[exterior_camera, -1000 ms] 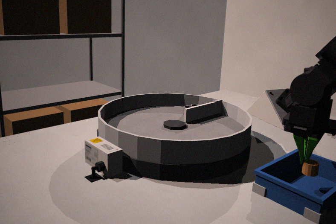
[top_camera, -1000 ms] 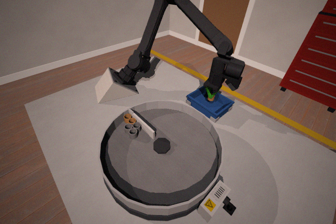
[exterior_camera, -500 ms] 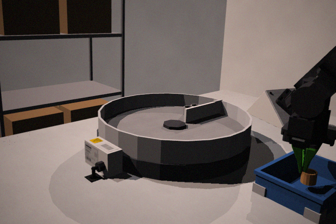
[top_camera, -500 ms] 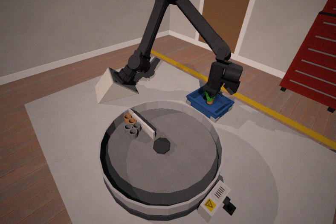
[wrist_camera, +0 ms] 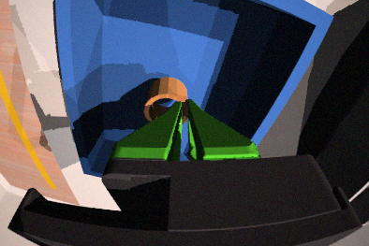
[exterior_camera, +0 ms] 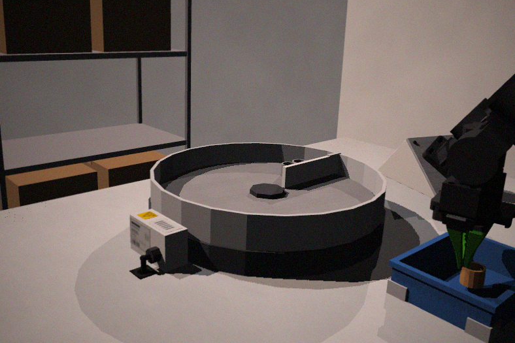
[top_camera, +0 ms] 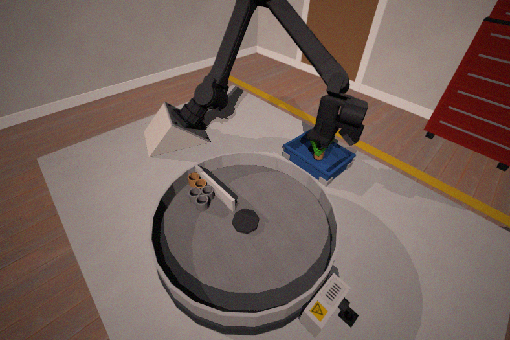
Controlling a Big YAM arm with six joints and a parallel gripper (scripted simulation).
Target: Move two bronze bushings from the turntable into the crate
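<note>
My gripper is now 2 cm above the blue crate and 1 cm to the right of it. Also, from my hand: turntable (36 cm to the right, 1 cm ahead, 1 cm above).
</note>
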